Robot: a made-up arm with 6 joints. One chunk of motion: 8 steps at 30 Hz.
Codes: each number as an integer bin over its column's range. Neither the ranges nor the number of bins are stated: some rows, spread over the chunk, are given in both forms.
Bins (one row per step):
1: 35 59 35 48 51 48
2: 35 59 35 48 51 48
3: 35 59 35 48 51 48
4: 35 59 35 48 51 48
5: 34 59 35 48 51 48
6: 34 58 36 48 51 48
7: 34 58 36 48 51 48
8: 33 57 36 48 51 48
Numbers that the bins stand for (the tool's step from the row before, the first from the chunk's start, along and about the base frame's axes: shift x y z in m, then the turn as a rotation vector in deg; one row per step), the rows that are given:
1: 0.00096 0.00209 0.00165 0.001 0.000 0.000
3: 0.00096 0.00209 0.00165 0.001 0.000 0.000
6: -0.00035 0.00082 0.00264 0.001 0.000 0.000
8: -0.00167 -0.00045 0.00264 0.001 0.000 0.000
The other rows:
2: 0.00096 0.00209 0.00165 0.001 0.000 0.000
4: 0.00096 0.00209 0.00165 0.001 0.000 0.000
5: -0.00035 0.00209 0.00165 0.001 0.000 0.000
7: -0.00035 0.00082 0.00264 0.001 0.000 0.000

